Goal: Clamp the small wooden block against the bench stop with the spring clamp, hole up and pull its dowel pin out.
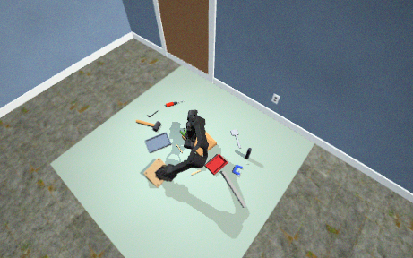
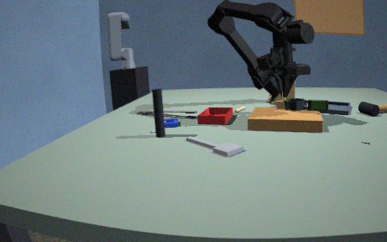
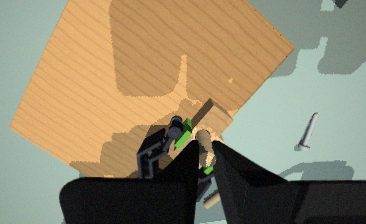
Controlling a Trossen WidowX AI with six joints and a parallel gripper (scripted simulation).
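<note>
Now: the dowel pin 4 cm below my hand. Also, from my hand: wooden board (9 cm below, 6 cm ahead); then screw (11 cm behind, 10 cm below, 4 cm to the right); then small wooden block (6 cm below).
</note>
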